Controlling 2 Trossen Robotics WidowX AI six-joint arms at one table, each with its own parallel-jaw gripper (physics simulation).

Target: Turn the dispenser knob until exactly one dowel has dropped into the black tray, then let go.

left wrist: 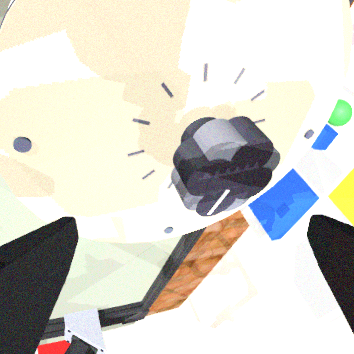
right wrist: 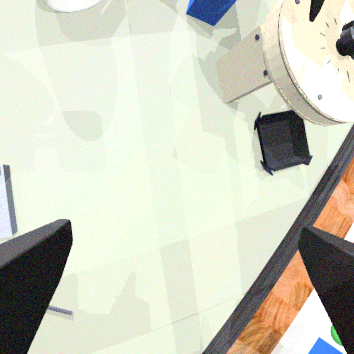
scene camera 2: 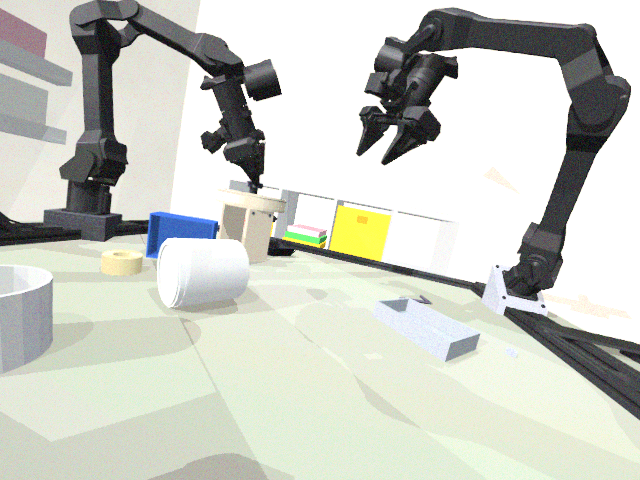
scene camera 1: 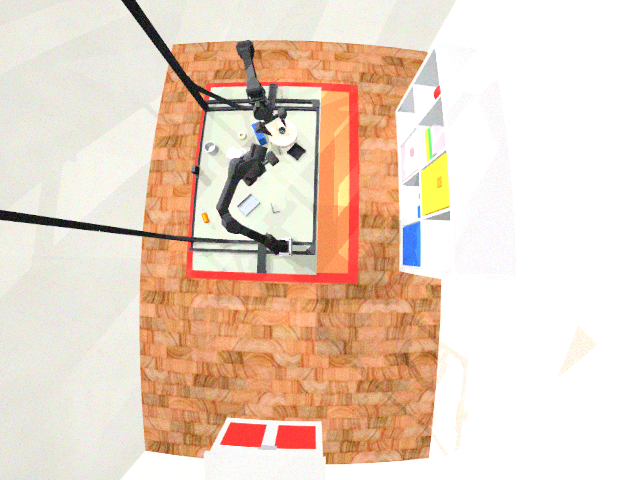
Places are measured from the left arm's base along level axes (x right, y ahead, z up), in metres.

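Pixels of known places: left gripper, fingertip midpoint: (left wrist: 193, 226) (scene camera 2: 260, 180) (scene camera 1: 279, 132); right gripper, fingertip midpoint: (right wrist: 188, 234) (scene camera 2: 369, 159) (scene camera 1: 264, 168); left arm's base, link origin: (scene camera 2: 87, 212); right arm's base, link origin: (left wrist: 83, 345) (scene camera 2: 519, 285) (scene camera 1: 285, 246).
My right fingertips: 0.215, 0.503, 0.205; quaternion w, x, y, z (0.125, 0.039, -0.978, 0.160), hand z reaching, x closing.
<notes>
For each thing: its middle in the pictures, then the offset to it from my right fingertips, as dx, dy, dz.
- cream round-topped dispenser, body centre: (left wrist: 187, 116) (right wrist: 330, 52) (scene camera 2: 252, 200) (scene camera 1: 283, 133) -0.200, -0.174, -0.122
- dark lobed knob, body centre: (left wrist: 202, 136) (right wrist: 342, 46) (scene camera 2: 253, 193) -0.200, -0.174, -0.106
- black tray, body centre: (right wrist: 280, 139) (scene camera 2: 275, 248) (scene camera 1: 296, 152) -0.227, -0.089, -0.240
- blue bin, body centre: (scene camera 2: 183, 238) (scene camera 1: 259, 134) -0.097, -0.304, -0.212
- white cylinder, body centre: (scene camera 2: 202, 272) (scene camera 1: 238, 155) +0.081, -0.263, -0.218
- beige ring, body centre: (scene camera 2: 122, 262) (scene camera 1: 242, 135) -0.003, -0.376, -0.239
- grey tray, body centre: (scene camera 2: 423, 324) (scene camera 1: 248, 204) +0.188, +0.029, -0.239
- grey cup, body centre: (scene camera 1: 211, 148) +0.199, -0.406, -0.224
- orange-handled tool, body centre: (scene camera 1: 204, 215) +0.446, -0.070, -0.237
The cream round-topped dispenser (scene camera 1: 290, 139) (scene camera 2: 258, 235) (left wrist: 90, 120) (right wrist: 300, 75) stands upright with a dark lobed knob (left wrist: 225, 160) (right wrist: 346, 44) on top. The knob's white pointer line faces down-left in the left wrist view. My left gripper (scene camera 2: 255, 184) (left wrist: 193, 226) is open and empty, with its fingers low over the dispenser top at the knob; contact cannot be told. The black tray (scene camera 1: 296, 150) (scene camera 2: 281, 246) (right wrist: 282, 141) sits beside the dispenser's foot; no dowel shows in it in the right wrist view. My right gripper (scene camera 2: 371, 158) (right wrist: 188, 234) is open and empty, high above the table.
A blue bin (scene camera 1: 260, 135) (scene camera 2: 183, 235) stands beside the dispenser. A white cylinder (scene camera 2: 204, 271) lies on its side near a beige ring (scene camera 1: 241, 135) (scene camera 2: 121, 265). A grey tray (scene camera 1: 248, 204) (scene camera 2: 429, 330), a grey cup (scene camera 1: 210, 148) (scene camera 2: 25, 325) and an orange-handled tool (scene camera 1: 205, 217) are also on the table.
</notes>
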